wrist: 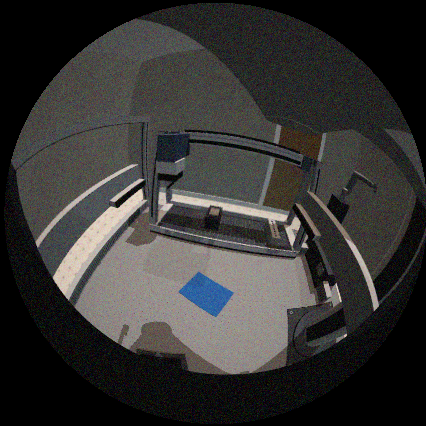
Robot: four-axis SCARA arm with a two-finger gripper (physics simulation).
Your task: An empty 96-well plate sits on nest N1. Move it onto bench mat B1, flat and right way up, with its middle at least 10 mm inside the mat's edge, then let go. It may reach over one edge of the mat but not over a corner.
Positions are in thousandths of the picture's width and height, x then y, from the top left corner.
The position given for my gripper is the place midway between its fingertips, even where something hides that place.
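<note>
A blue bench mat (480,687) is there for me to see, and so is my own gripper (515,428).
</note>
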